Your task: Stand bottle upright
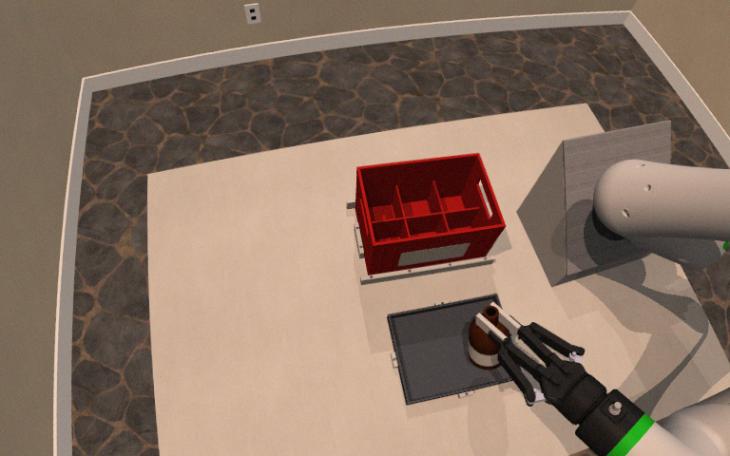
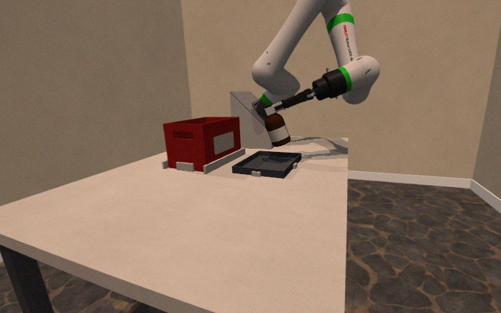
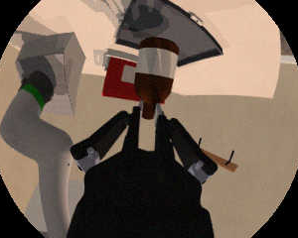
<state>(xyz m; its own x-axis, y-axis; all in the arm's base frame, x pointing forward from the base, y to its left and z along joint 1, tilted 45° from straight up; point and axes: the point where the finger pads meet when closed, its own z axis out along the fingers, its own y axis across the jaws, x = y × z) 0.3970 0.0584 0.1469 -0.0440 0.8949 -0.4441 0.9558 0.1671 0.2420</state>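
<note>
Now: the brown bottle 6 cm below my hand. Also, from my hand: red crate 29 cm to the right, 13 cm below; then dark grey tray 20 cm below, 3 cm ahead, 2 cm to the right.
</note>
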